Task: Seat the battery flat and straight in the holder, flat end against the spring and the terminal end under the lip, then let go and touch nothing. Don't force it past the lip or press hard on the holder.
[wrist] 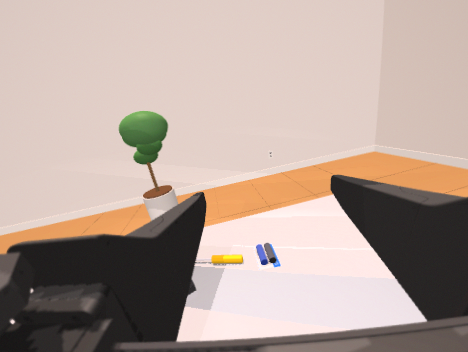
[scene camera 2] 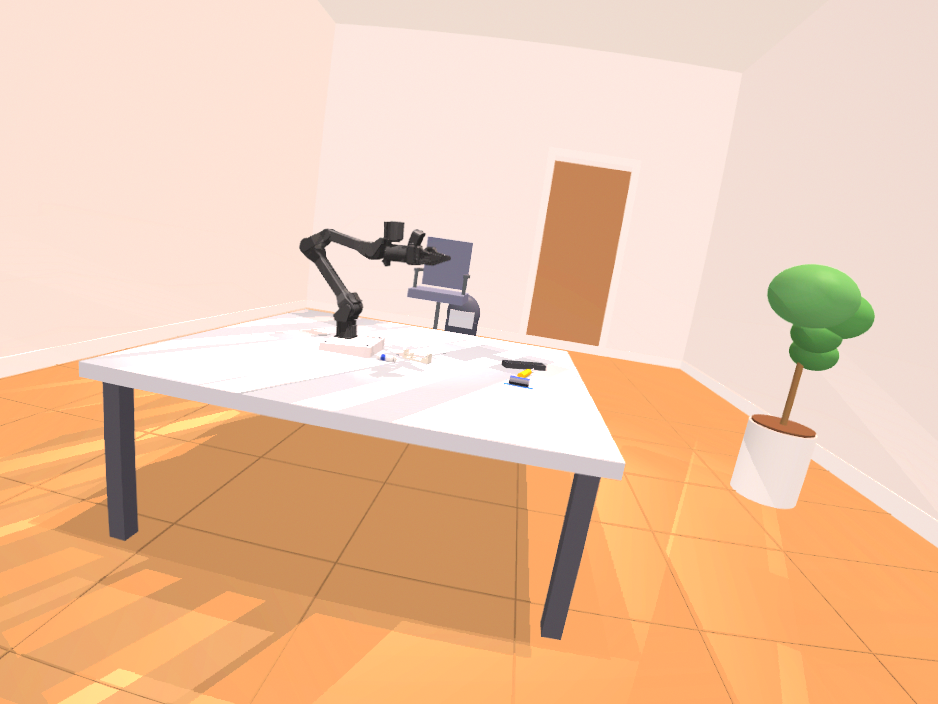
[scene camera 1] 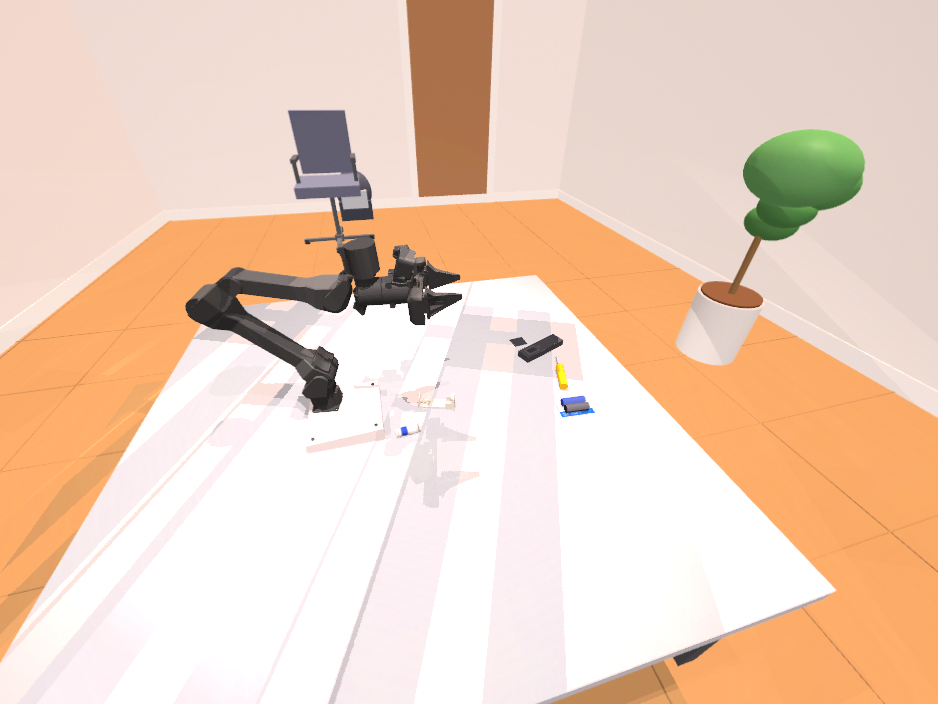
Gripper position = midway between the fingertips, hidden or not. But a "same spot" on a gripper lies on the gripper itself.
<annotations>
gripper: wrist; scene camera 2 446, 258; scene camera 1
same spot on gripper: (scene camera 1: 433, 302) = (wrist: 427, 254)
</annotations>
